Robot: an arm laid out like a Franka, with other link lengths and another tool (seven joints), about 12 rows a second.
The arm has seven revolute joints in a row. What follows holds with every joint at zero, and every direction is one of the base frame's.
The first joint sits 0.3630 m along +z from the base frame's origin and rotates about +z.
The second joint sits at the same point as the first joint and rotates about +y.
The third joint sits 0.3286 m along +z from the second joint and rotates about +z.
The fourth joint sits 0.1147 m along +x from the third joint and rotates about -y.
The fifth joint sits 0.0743 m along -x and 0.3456 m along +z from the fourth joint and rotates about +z.
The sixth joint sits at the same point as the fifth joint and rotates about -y.
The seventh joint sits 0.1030 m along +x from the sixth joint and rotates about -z.
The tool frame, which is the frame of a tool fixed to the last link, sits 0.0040 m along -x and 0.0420 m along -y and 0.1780 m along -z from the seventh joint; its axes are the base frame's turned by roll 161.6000, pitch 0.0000 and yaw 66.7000 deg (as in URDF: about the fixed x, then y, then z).
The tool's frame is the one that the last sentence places.
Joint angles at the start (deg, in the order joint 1, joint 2, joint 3, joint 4, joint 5, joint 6, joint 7):
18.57 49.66 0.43 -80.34 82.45 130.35 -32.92
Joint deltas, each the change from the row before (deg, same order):
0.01 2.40 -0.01 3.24 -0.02 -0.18 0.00
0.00 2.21 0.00 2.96 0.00 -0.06 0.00
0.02 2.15 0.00 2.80 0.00 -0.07 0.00
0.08 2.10 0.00 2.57 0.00 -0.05 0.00
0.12 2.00 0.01 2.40 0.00 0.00 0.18
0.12 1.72 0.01 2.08 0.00 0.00 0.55
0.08 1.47 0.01 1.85 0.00 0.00 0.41
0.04 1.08 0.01 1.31 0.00 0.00 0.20
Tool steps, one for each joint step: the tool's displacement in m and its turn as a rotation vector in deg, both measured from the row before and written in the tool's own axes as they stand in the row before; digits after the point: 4 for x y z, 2 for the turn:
-0.0007 0.0058 0.0104 -0.03 0.71 -0.44
-0.0015 0.0054 0.0092 -0.12 0.63 -0.38
-0.0026 0.0045 0.0088 -0.07 0.55 -0.34
-0.0044 0.0030 0.0088 0.00 0.39 -0.28
-0.0049 0.0019 0.0084 0.01 0.27 -0.09
-0.0043 0.0010 0.0070 0.02 0.12 0.28
-0.0032 0.0012 0.0056 -0.02 0.18 0.16
-0.0029 0.0010 0.0040 -0.01 0.13 0.06

